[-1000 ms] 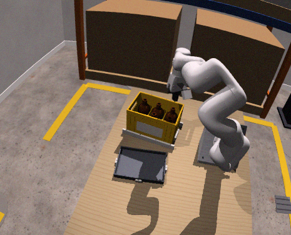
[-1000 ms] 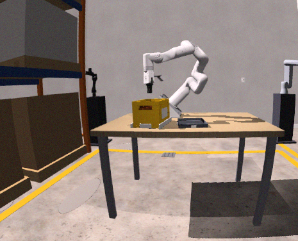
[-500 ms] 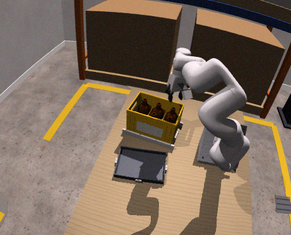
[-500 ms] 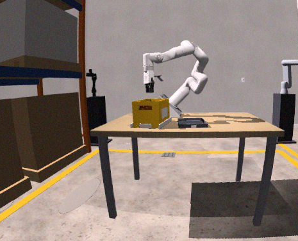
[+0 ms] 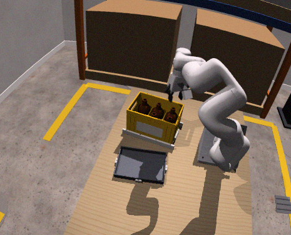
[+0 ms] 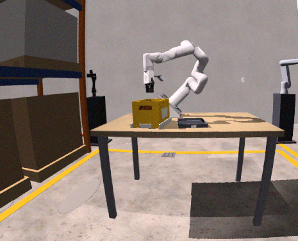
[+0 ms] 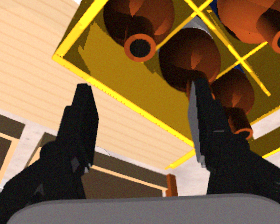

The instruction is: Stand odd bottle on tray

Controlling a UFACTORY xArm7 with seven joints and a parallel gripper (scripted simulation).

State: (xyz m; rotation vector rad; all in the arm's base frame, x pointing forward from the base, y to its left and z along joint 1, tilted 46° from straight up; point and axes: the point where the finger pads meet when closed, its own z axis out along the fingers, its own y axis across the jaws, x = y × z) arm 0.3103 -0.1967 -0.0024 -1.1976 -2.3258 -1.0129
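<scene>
Now: the yellow crate 9 cm ahead of my hand, 3 cm to the left of it and 16 cm below it. Also, from my hand: dark grey tray: 10 cm ahead, 31 cm to the left, 23 cm below.
</scene>
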